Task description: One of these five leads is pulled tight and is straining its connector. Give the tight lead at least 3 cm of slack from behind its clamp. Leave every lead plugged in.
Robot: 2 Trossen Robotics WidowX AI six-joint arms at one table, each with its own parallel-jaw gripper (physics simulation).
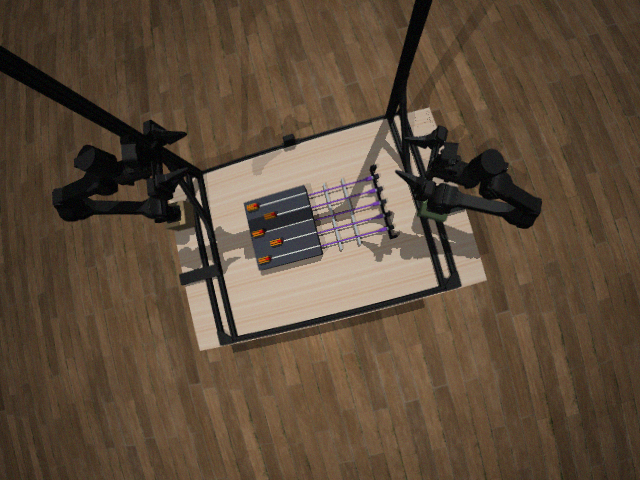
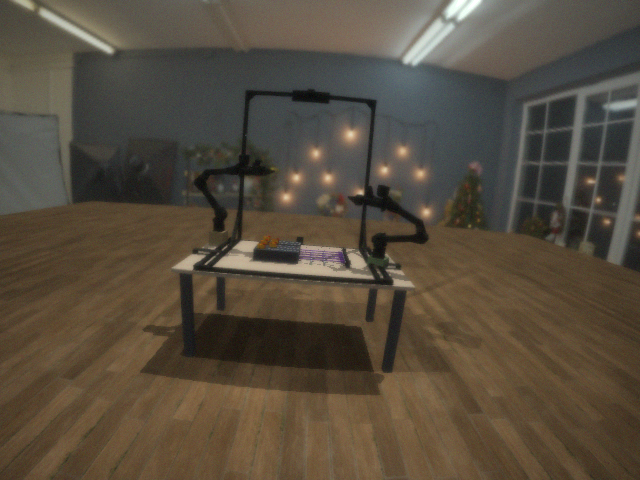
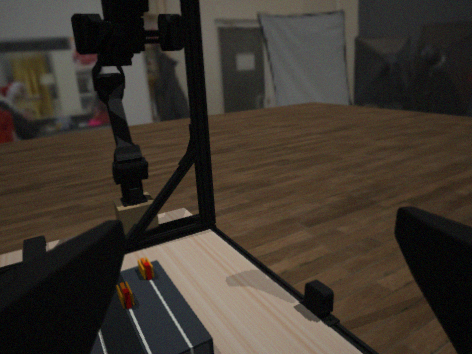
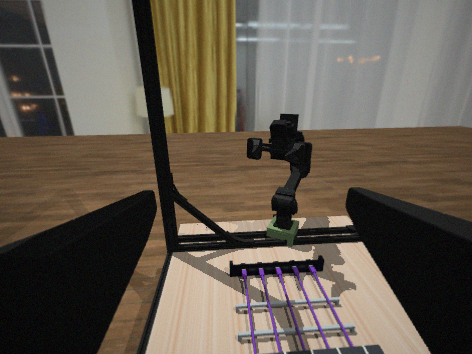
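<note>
Several purple leads run side by side from the black connector strip over two grey bars to a dark block. White lines cross the block to orange-and-red clamps, such as one clamp at its far corner. Which lead is tight I cannot tell. The lead ends appear to be at the strip. My left gripper is open and empty, high over the table's right side. My right gripper is open and empty, high over the left side.
A black frame borders the table and rises in posts beside both arms. A small black block sits on the far rail. The arms stand on a tan base and a green base.
</note>
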